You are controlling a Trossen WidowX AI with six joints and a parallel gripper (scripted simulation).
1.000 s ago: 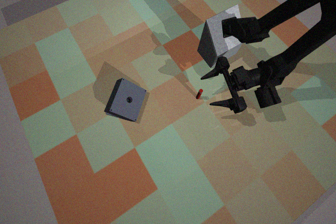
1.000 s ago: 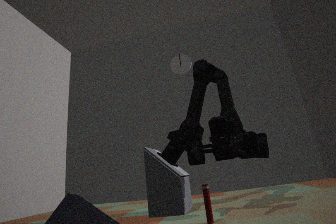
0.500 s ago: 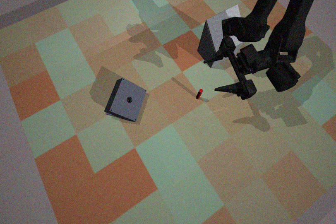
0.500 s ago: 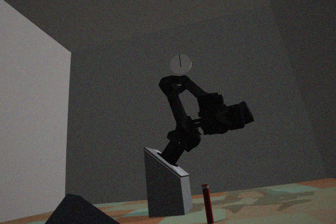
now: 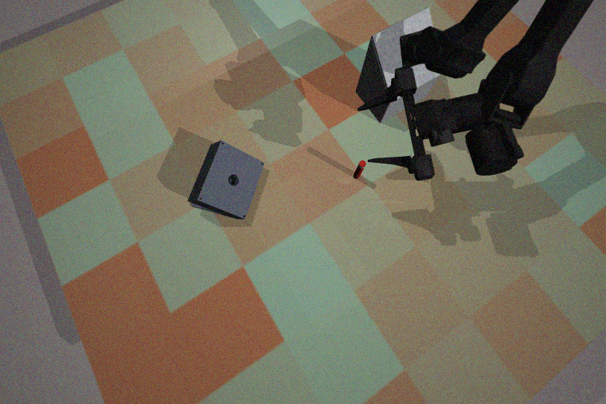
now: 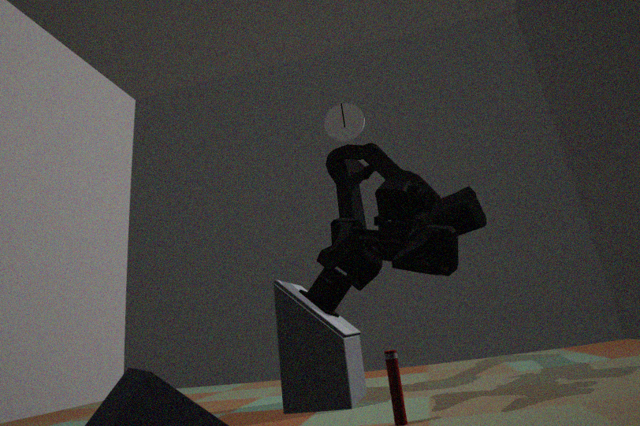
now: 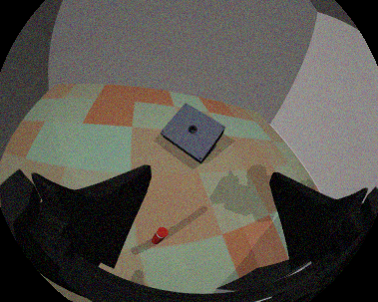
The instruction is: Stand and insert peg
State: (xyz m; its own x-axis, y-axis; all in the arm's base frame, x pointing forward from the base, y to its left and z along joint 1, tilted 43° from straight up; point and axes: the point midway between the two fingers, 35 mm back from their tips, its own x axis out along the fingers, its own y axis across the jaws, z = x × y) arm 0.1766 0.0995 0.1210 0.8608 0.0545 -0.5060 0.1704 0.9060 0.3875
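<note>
Now: the red peg 13 cm below my gripper tip, 2 cm to the left of it and 1 cm behind it. From my gripper tip the other things lie so: sloped panel 26 cm ahead, 15 cm below, 7 cm to the right.
</note>
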